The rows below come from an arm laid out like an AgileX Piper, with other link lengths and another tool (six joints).
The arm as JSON. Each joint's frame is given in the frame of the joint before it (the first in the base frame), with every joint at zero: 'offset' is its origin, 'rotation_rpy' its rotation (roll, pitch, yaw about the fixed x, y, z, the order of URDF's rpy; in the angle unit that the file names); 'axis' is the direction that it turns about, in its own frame. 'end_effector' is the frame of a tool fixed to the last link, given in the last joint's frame.
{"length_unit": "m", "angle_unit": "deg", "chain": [
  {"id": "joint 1", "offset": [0.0, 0.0, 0.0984], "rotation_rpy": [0.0, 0.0, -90.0], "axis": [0.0, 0.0, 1.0]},
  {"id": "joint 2", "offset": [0.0, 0.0, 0.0], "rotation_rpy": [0.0, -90.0, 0.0], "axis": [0.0, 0.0, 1.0]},
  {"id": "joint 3", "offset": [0.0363, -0.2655, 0.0], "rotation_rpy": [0.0, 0.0, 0.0], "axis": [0.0, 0.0, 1.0]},
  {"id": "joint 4", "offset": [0.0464, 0.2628, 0.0], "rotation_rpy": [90.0, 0.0, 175.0], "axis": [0.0, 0.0, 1.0]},
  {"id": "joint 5", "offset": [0.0, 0.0, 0.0], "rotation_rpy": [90.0, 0.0, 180.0], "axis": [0.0, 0.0, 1.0]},
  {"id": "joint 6", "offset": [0.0, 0.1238, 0.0], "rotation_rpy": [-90.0, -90.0, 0.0], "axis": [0.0, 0.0, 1.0]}
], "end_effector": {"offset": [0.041, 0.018, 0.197], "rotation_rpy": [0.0, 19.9, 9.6]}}
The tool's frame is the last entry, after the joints.
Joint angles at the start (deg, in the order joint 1, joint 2, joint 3, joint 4, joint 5, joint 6):
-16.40, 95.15, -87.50, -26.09, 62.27, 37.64
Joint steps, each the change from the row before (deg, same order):
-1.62, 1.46, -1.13, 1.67, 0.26, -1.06
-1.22, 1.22, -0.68, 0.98, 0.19, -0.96
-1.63, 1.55, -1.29, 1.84, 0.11, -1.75
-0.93, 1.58, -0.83, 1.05, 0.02, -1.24
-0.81, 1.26, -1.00, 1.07, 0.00, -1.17
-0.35, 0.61, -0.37, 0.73, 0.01, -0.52
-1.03, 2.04, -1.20, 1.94, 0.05, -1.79
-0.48, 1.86, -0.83, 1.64, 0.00, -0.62
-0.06, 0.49, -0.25, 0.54, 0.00, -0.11
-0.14, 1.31, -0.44, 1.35, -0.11, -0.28
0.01, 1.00, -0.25, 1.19, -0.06, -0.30
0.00, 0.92, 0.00, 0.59, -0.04, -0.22
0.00, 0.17, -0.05, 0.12, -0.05, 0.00
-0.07, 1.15, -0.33, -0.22, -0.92, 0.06
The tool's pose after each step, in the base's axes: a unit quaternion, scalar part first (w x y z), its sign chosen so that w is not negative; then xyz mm. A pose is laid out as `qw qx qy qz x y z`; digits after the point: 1 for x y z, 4 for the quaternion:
0.2312 0.8922 0.3120 0.2306 450.0 -241.1 106.3
0.2231 0.8971 0.3076 0.2255 447.9 -246.8 98.3
0.2115 0.9015 0.3034 0.2246 448.0 -252.6 90.7
0.2016 0.9048 0.3036 0.2202 448.5 -255.8 81.0
0.1941 0.9065 0.3036 0.2199 450.4 -258.5 75.4
0.1885 0.9078 0.3030 0.2204 451.3 -258.4 71.6
0.1723 0.9110 0.3038 0.2194 453.8 -258.9 59.2
0.1571 0.9148 0.3003 0.2200 457.0 -256.4 46.8
0.1526 0.9157 0.2990 0.2211 458.4 -254.8 43.6
0.1402 0.9181 0.2962 0.2231 461.7 -250.5 34.1
0.1290 0.9197 0.2949 0.2247 464.4 -245.2 26.1
0.1203 0.9216 0.2949 0.2220 464.5 -242.1 17.4
0.1192 0.9218 0.2946 0.2223 465.0 -241.7 16.3
0.1206 0.9213 0.2957 0.2220 469.0 -244.7 10.2

